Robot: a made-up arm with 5 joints. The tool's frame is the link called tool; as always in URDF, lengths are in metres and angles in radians. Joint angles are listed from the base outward. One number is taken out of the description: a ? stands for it. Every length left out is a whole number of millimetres.
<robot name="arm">
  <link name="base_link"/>
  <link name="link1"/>
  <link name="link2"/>
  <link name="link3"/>
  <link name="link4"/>
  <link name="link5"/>
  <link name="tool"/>
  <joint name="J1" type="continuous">
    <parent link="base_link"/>
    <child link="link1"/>
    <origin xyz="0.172 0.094 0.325" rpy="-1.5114 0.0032 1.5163"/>
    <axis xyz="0 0 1"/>
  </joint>
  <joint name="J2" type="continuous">
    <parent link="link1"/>
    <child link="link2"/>
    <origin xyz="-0.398 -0.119 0" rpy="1.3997 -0.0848 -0.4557"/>
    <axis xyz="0 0 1"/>
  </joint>
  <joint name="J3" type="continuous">
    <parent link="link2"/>
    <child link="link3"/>
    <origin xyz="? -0.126 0" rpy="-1.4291 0.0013 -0.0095"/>
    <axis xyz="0 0 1"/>
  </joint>
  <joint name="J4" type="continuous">
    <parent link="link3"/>
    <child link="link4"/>
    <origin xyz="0.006 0.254 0" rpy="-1.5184 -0.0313 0.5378"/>
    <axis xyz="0 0 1"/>
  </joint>
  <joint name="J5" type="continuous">
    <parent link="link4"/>
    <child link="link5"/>
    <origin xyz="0.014 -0.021 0" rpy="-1.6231 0.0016 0.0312"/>
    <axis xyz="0 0 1"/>
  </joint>
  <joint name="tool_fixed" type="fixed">
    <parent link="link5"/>
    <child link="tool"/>
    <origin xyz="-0.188 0.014 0" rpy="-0.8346 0.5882 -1.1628"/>
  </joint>
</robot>
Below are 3 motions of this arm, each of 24 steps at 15 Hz.
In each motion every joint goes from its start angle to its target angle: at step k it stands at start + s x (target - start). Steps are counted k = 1, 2, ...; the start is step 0. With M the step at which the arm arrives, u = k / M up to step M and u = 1 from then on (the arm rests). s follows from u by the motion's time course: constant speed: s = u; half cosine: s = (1 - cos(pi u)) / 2; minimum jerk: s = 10 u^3 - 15 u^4 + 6 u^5.
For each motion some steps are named. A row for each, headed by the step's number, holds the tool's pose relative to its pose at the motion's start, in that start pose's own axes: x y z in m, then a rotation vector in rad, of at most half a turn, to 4 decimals.
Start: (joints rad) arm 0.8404 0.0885 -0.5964 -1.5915 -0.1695
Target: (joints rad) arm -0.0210 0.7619 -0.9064 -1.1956 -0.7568
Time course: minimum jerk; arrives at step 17
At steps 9, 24:
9: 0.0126 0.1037 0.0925 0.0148 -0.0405 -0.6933
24: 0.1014 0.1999 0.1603 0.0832 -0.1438 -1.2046

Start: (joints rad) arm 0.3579 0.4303 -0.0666 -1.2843 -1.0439
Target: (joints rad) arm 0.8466 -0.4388 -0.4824 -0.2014 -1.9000
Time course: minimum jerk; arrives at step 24
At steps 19, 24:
19: -0.0756 -0.1549 -0.0564 0.8711 1.0254 1.2294
24: -0.0690 -0.1780 -0.0614 0.8911 1.1238 1.3254

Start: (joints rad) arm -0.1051 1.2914 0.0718 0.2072 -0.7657
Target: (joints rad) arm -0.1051 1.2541 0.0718 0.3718 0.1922
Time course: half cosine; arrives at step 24
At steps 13, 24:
13: 0.0897 -0.0434 0.0135 -0.2061 -0.3606 0.3567
24: 0.1593 -0.0493 0.0496 -0.3555 -0.6673 0.6023

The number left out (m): 0.089
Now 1 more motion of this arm.
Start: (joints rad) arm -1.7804 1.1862 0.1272 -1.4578 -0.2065
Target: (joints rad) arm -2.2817 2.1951 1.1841 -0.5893 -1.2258
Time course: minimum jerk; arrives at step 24
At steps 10, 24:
10: -0.0342 0.1042 0.0487 0.6296 0.5966 -0.1586
24: 0.0328 0.1401 0.2748 2.0502 1.8257 -0.5235

